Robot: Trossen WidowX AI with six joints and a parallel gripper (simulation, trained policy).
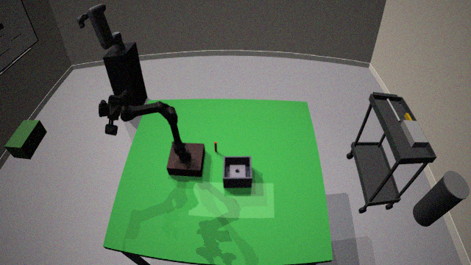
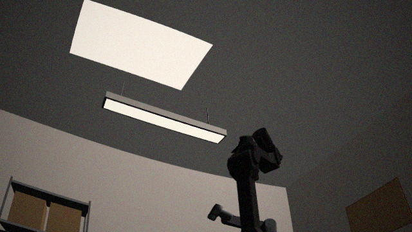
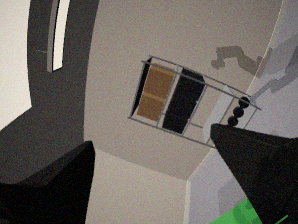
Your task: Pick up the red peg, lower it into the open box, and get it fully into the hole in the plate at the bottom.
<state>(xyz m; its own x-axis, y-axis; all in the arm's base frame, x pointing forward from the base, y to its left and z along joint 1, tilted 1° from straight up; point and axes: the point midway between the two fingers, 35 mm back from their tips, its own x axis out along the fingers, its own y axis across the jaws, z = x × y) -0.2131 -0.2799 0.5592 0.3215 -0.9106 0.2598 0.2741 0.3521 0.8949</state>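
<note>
Now: gripper tip 600 mm above the red peg, 440 mm to the right of it and 360 mm short of it. From my gripper tip the other things lie so: pale plate (600 mm below, 510 mm ahead, 260 mm to the left); grey box (620 mm below, 510 mm ahead, 260 mm to the left).
</note>
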